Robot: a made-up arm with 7 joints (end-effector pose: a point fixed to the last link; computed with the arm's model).
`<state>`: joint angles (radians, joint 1 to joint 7).
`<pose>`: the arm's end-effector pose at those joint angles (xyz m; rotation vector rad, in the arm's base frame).
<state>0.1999 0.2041 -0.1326 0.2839 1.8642 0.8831 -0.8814</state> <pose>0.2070 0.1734 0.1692 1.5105 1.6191 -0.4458</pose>
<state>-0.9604 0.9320 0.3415 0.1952 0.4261 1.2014 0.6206</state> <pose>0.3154 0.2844 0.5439 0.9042 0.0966 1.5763</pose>
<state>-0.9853 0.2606 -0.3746 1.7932 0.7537 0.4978 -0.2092</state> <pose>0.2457 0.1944 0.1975 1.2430 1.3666 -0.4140</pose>
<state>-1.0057 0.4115 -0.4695 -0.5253 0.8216 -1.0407 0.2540</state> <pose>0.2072 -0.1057 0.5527 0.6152 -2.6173 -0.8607</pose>
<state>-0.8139 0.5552 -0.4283 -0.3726 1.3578 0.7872 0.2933</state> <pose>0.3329 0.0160 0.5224 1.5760 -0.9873 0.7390</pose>
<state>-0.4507 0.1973 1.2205 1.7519 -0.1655 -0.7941 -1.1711</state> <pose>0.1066 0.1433 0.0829 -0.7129 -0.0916 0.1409</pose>
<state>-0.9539 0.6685 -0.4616 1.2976 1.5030 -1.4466 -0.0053</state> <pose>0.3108 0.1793 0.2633 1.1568 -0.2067 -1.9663</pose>
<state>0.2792 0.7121 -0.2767 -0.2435 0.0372 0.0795 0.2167</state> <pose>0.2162 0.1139 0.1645 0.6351 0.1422 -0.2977</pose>
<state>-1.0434 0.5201 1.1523 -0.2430 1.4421 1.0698 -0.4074</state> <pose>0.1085 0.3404 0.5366 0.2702 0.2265 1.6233</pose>
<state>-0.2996 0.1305 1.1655 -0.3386 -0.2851 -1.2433 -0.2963</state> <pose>0.1471 0.2949 0.4544 0.9988 -1.7545 0.5975</pose>
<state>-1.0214 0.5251 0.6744 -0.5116 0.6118 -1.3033 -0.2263</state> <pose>0.1701 0.1358 0.6499 1.8625 -2.2710 0.0299</pose>
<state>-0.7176 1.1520 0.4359 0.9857 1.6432 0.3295 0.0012</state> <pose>0.2384 0.4177 0.4889 2.1352 0.9332 0.6587</pose>
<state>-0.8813 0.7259 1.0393 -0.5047 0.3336 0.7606 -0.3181</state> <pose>0.1443 0.3022 0.6300 0.4822 -0.7723 0.9181</pose>
